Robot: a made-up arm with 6 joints. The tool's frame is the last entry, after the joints. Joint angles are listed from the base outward.
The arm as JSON. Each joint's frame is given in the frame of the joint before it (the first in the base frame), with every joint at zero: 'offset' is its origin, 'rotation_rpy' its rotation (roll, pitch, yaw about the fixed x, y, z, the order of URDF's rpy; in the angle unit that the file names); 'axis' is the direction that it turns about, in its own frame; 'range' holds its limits. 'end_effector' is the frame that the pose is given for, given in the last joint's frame.
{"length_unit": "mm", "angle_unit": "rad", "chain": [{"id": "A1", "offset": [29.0, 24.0, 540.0], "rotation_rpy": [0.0, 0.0, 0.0], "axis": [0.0, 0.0, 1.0], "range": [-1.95, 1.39]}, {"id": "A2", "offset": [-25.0, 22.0, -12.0], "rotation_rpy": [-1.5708, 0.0, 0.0], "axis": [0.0, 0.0, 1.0], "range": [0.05, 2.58]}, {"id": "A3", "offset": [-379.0, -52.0, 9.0], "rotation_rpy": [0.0, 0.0, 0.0], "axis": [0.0, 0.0, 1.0], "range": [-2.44, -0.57]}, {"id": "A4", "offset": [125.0, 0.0, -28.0], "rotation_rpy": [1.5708, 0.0, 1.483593], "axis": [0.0, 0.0, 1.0], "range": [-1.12, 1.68]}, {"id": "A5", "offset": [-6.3, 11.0, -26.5], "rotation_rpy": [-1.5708, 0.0, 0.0], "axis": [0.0, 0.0, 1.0], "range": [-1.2, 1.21]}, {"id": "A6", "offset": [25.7, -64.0, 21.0], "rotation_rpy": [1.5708, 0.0, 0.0], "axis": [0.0, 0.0, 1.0], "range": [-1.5, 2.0]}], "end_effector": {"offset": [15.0, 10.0, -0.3], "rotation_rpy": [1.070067, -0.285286, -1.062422]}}
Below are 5 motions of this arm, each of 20 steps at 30 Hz.
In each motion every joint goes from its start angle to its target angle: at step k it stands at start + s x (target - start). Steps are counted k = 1, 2, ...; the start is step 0. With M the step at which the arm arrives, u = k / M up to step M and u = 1 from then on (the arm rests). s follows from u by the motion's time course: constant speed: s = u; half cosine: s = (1 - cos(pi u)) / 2; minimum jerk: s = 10 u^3 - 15 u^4 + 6 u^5.
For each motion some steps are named. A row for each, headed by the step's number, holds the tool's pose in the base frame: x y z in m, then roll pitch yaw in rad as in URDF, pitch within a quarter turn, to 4 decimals.
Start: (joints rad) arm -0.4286 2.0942 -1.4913 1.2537 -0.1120 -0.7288
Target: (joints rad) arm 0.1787 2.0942 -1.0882 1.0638 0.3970 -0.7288
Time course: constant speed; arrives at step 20
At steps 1, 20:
1: 0.3727 -0.0746 0.7518 -0.9911 0.9829 -2.3170
20: 0.2959 0.1418 0.7108 -1.9500 0.8368 -2.0532

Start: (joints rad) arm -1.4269 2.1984 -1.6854 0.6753 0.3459 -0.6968
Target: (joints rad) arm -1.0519 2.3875 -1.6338 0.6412 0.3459 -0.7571
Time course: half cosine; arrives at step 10
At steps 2, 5, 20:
2: 0.1535 -0.3171 0.7046 -1.1778 0.6620 -2.8762
5: 0.2060 -0.3037 0.6717 -1.2958 0.6385 -2.7727
20: 0.2672 -0.2725 0.6307 -1.4369 0.6072 -2.6349

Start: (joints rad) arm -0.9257 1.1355 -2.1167 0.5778 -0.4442 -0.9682
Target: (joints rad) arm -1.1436 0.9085 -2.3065 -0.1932 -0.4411 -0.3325
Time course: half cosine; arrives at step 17
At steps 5, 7, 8, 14, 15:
5: 0.0092 0.1063 1.0453 1.0687 -0.1072 -2.4863
7: 0.0029 0.1261 1.0440 1.1512 -0.1618 -2.5474
8: -0.0001 0.1371 1.0429 1.1952 -0.1911 -2.5839
14: -0.0099 0.1936 1.0325 1.4093 -0.3266 -2.8049
15: -0.0104 0.1985 1.0313 1.4268 -0.3366 -2.8264

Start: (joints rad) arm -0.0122 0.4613 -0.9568 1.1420 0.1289 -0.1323
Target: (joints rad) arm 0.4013 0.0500 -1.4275 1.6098 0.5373 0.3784
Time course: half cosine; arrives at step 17
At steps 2, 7, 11, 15, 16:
2: -0.1931 0.0831 0.8348 0.9510 0.7299 0.0210
7: -0.2686 0.0453 0.8212 1.0789 0.4934 0.5363
11: -0.3429 -0.0217 0.7831 0.9941 0.2774 1.0178
15: -0.3806 -0.0796 0.7430 0.8494 0.2045 1.3257
16: -0.3837 -0.0860 0.7382 0.8315 0.2012 1.3567

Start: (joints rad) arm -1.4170 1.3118 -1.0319 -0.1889 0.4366 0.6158
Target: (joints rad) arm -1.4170 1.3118 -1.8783 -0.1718 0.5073 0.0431
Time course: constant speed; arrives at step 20
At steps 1, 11, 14, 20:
1: 0.0787 -0.0269 0.8178 -1.0743 0.8769 2.9331
11: 0.0792 -0.0499 0.8735 -0.5298 0.6580 -2.8601
14: 0.0785 -0.0525 0.8916 -0.4148 0.5591 -2.7833
20: 0.0759 -0.0513 0.9280 -0.2238 0.3455 -2.7060

